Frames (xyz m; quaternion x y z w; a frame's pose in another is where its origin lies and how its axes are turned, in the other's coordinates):
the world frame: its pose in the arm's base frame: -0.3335 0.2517 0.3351 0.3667 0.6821 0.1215 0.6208
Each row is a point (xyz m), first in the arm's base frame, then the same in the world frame.
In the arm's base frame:
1: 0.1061 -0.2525 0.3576
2: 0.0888 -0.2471 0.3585
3: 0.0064 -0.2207 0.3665
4: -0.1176 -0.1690 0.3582
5: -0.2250 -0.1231 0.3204
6: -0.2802 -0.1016 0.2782
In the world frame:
1: -0.3279 -0.1861 0.5530
2: -0.3257 -0.1878 0.5351
3: -0.3179 -0.1931 0.4487
4: -0.2829 -0.2053 0.3193
5: -0.2286 -0.2341 0.2130
6: -0.1848 -0.2646 0.1636

